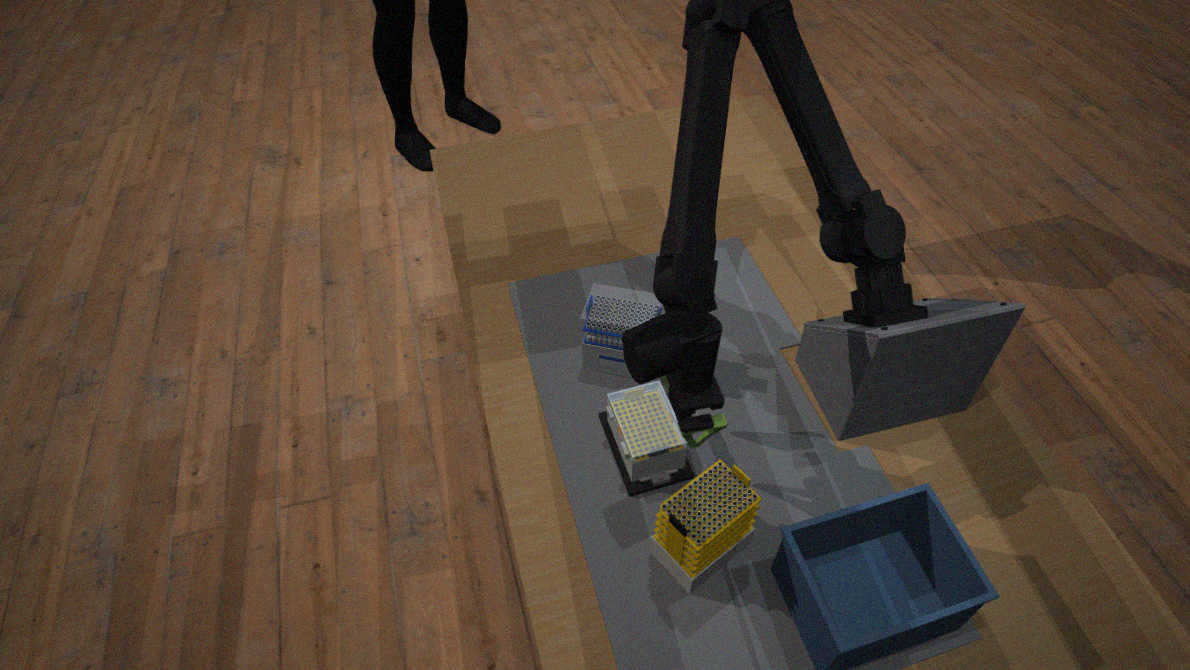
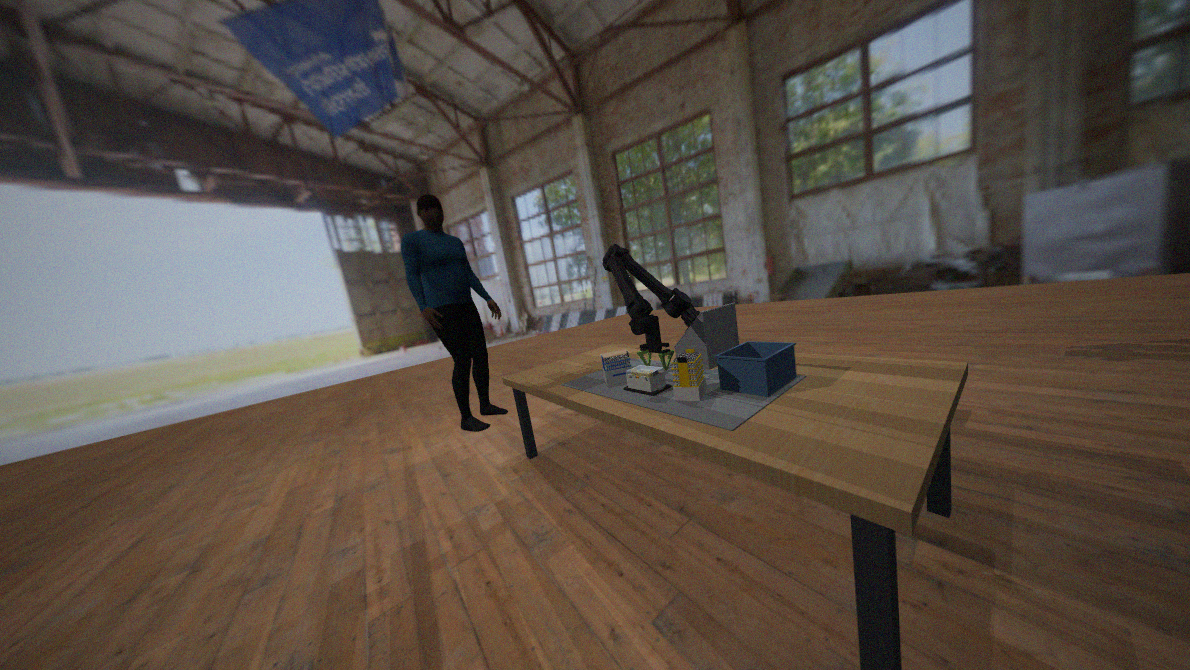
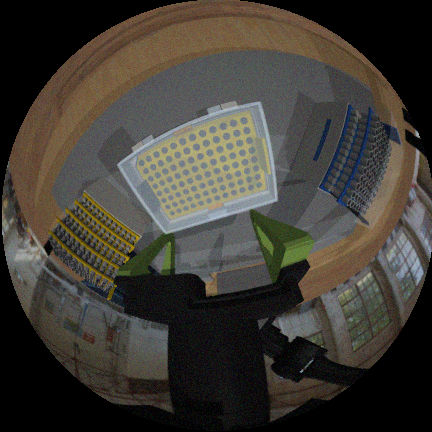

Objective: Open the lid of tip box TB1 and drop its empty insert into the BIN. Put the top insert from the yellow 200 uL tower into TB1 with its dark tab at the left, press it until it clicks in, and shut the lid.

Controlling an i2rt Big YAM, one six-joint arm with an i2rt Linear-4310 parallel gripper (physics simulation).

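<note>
Tip box TB1 (image 1: 647,424) (image 2: 645,379) (image 3: 205,165) is a pale box with its clear lid shut; a yellow insert with grey-looking holes shows through the lid. My gripper (image 1: 684,413) (image 2: 656,360) (image 3: 208,223) is open and empty, with green fingers wide apart, above and beside the box's edge on the arm-base side. The yellow 200 uL tower (image 1: 712,509) (image 2: 688,372) (image 3: 95,240) stands beside TB1, a stack of several inserts with a dark tab (image 1: 677,524) on one end. The blue BIN (image 1: 916,639) (image 2: 753,374) stands beyond the tower and looks empty inside.
A blue-and-white tip rack (image 1: 620,314) (image 2: 616,364) (image 3: 360,160) stands on TB1's other side. The arm rises from a grey wedge-shaped base (image 1: 916,374). The things stand on a grey mat (image 1: 587,474) on a wooden table (image 2: 882,432). A person (image 2: 441,274) stands behind the table's far end.
</note>
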